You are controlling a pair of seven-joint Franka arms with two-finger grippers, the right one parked.
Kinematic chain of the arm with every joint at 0, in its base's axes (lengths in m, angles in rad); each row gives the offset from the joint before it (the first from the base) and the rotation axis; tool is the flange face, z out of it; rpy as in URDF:
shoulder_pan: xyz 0 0 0.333 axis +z
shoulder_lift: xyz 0 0 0 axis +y
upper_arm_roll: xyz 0 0 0.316 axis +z
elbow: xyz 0.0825 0 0 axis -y
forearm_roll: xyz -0.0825 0 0.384 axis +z
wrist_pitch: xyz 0 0 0 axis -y
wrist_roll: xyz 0.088 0 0 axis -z
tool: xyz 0 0 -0.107 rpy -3.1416 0 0
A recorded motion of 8 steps. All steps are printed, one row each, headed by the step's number.
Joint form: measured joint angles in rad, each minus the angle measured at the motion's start. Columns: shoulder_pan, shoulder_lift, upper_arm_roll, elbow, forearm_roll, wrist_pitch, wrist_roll.
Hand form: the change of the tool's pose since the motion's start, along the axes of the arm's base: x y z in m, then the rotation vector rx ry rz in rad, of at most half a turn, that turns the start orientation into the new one. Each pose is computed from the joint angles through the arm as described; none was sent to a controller.
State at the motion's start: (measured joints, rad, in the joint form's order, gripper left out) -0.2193 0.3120 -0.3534 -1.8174 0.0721 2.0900 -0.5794
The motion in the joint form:
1: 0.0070 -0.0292 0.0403 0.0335 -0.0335 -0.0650 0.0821
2: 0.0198 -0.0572 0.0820 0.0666 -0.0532 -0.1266 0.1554
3: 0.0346 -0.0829 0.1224 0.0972 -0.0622 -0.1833 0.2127
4: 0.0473 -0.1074 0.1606 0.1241 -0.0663 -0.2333 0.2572
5: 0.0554 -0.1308 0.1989 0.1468 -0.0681 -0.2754 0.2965
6: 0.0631 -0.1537 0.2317 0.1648 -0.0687 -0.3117 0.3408
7: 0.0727 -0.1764 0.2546 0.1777 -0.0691 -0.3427 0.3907
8: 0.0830 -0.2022 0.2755 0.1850 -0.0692 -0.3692 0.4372
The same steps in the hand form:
1: 0.0127 0.0239 0.0251 -0.0051 0.0091 -0.0200
2: 0.0254 0.0529 0.0504 -0.0049 0.0109 -0.0322
3: 0.0359 0.0834 0.0742 0.0006 0.0096 -0.0326
4: 0.0430 0.1123 0.0966 0.0075 0.0061 -0.0263
5: 0.0473 0.1390 0.1174 0.0140 0.0002 -0.0198
6: 0.0487 0.1627 0.1363 0.0191 -0.0061 -0.0241
7: 0.0475 0.1821 0.1533 0.0217 -0.0118 -0.0418
8: 0.0442 0.2010 0.1698 0.0238 -0.0192 -0.0573

